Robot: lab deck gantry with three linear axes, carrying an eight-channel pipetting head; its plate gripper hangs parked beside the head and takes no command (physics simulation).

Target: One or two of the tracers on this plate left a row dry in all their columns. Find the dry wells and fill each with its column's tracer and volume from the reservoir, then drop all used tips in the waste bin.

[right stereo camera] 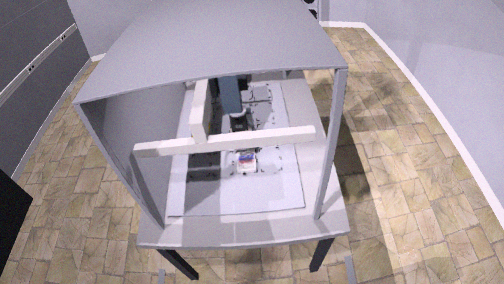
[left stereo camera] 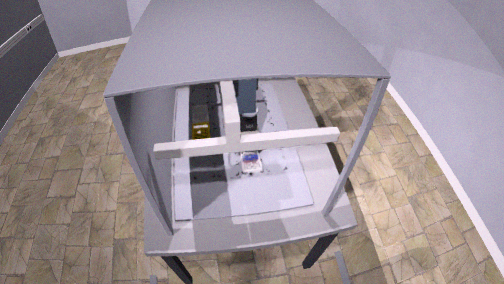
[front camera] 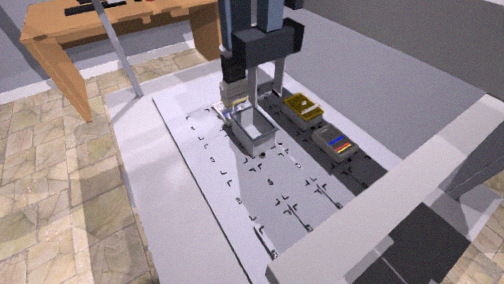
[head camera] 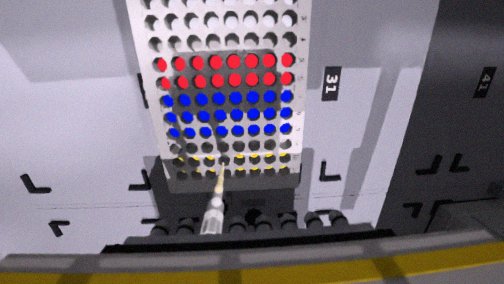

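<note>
The plate (front camera: 218, 108) (head camera: 298, 107) (left stereo camera: 252, 170) (right stereo camera: 246, 169) lies under the pipetting head (front camera: 235, 90). In the head camera, two columns show red, three show blue and the last two show yellow slivers. In both yellow columns the fourth well from the left looks dark. One tip (head camera: 218, 190), tinted pale yellow, hangs from the head with its end at that row; whether it is inside a well is unclear. The waste bin (front camera: 255, 146) stands beside the plate. The reservoir (front camera: 326, 145) shows blue, red and yellow strips. My plate gripper (front camera: 266, 98) hangs open and empty beside the head.
The yellow tip rack (front camera: 302, 106) (left stereo camera: 201, 131) stands between the reservoir and the back wall side of the deck. A gantry beam (front camera: 395, 180) (left stereo camera: 290, 138) (right stereo camera: 270, 135) crosses above the deck. Thin posts (left stereo camera: 357, 145) (right stereo camera: 332, 145) hold up the grey hood.
</note>
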